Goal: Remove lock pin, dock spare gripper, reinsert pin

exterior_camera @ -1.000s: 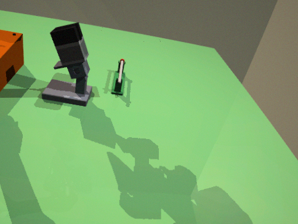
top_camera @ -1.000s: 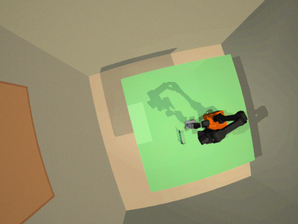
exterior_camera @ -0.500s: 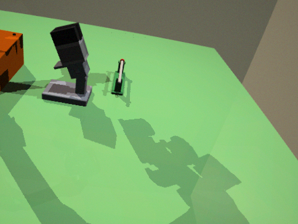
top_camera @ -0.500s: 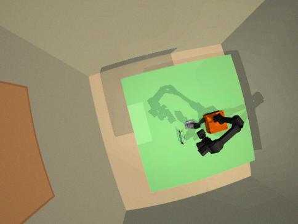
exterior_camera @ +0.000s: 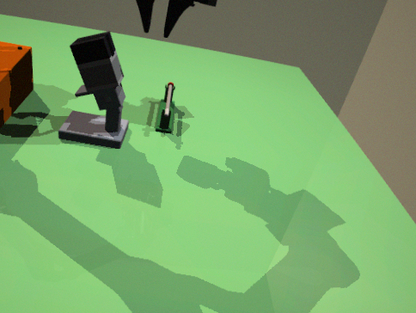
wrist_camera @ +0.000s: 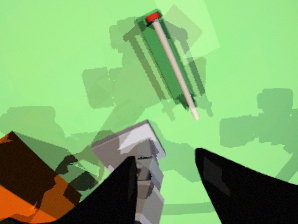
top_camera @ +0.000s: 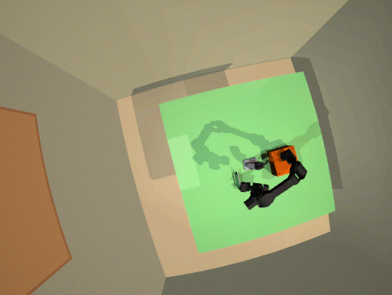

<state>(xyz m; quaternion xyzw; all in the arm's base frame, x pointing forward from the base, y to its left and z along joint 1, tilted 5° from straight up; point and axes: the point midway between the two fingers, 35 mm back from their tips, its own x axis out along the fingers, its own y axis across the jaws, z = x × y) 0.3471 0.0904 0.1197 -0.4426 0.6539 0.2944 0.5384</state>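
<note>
The green rest is 15 cm below my gripper tip, 4 cm ahead of it and 1 cm to the left of it. The rest, counted from my gripper tip: grey mount: 12 cm below, 9 cm to the right, 8 cm behind; then spare gripper: 9 cm to the right, 9 cm behind, 5 cm below.
</note>
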